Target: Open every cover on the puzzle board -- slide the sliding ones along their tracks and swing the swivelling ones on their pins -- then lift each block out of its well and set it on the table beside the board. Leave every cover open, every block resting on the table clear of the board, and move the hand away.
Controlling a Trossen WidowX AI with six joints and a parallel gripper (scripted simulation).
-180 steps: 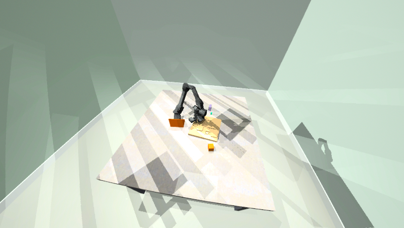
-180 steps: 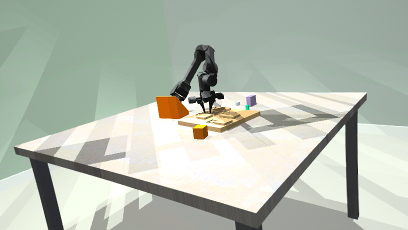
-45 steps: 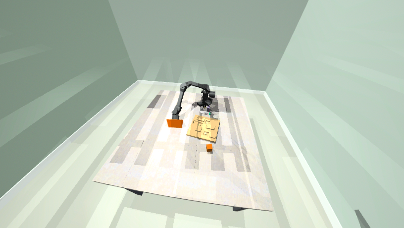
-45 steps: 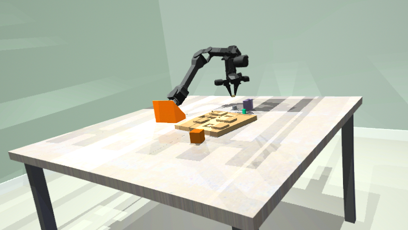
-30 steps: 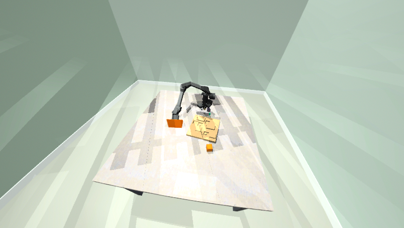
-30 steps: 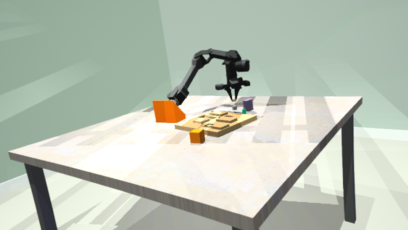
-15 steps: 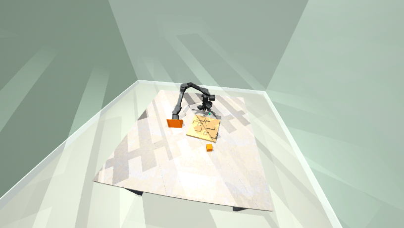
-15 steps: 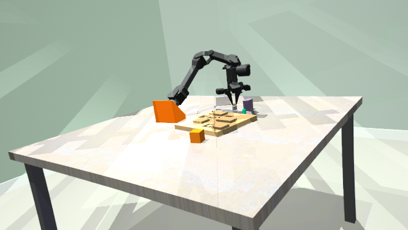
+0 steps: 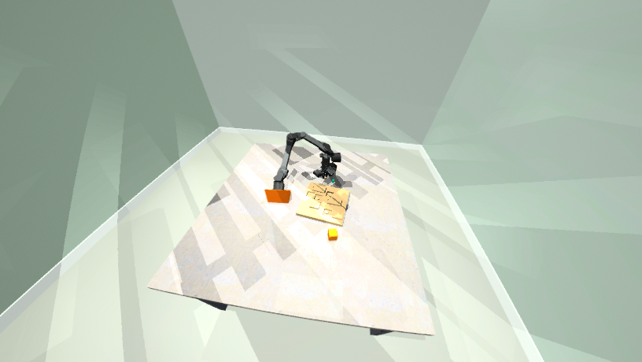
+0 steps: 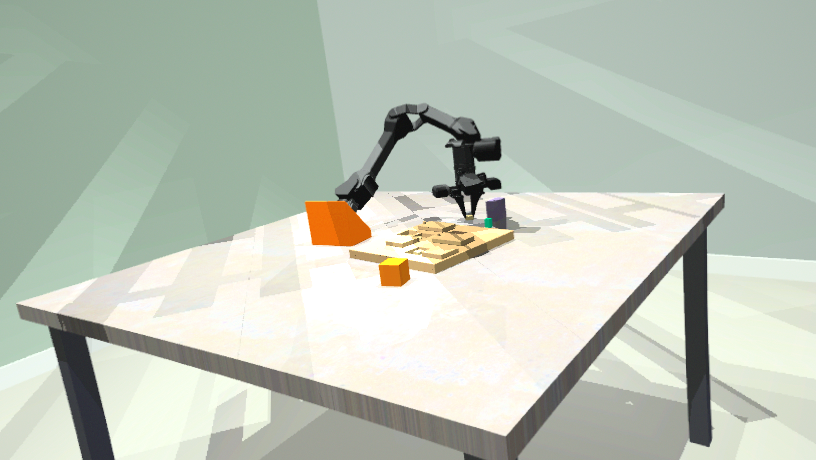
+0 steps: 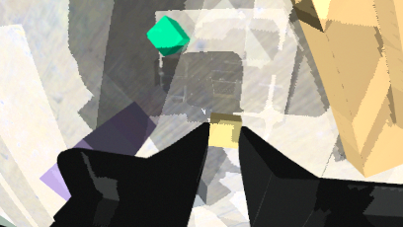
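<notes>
The green block is 7 cm ahead of my gripper tip, 1 cm to the right of it and 1 cm below it. Round my gripper tip: grey block (4 cm behind, 7 cm to the left, 1 cm below); then purple block (4 cm ahead, 8 cm to the left, 1 cm above); then orange cube (9 cm ahead, 47 cm to the right).
</notes>
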